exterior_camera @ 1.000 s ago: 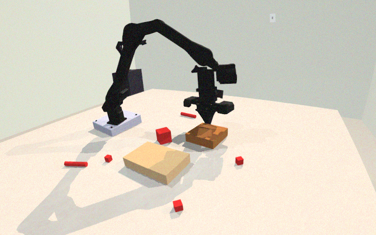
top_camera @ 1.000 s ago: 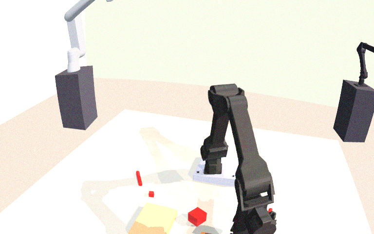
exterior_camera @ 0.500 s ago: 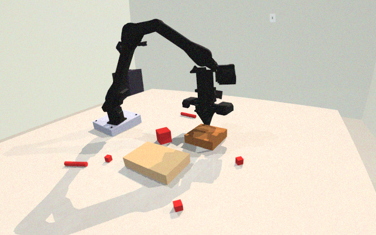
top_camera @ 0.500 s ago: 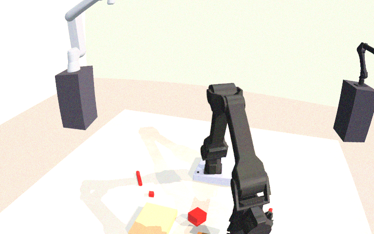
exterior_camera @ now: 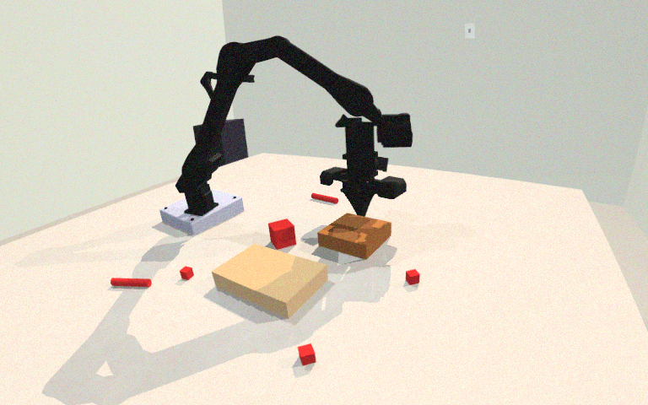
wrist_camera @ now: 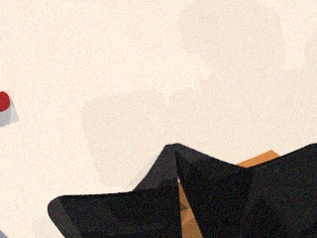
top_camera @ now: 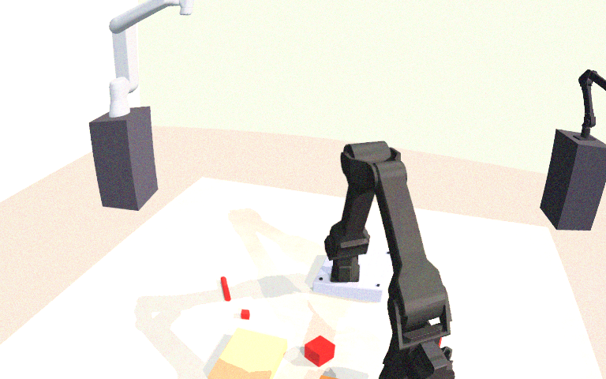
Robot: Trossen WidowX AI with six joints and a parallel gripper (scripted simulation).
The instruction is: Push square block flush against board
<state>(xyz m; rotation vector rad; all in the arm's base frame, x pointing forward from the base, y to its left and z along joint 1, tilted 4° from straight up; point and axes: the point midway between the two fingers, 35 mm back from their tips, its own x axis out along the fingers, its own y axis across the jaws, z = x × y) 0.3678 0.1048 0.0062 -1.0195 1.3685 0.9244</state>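
My gripper tip is now 90 mm to the left of the square block, 10 mm below it and 10 mm short of it. The rest, counted from my gripper tip: board: 260 mm to the right, 70 mm behind, 10 mm above; then red cube: 140 mm to the right, 120 mm behind, 10 mm above.
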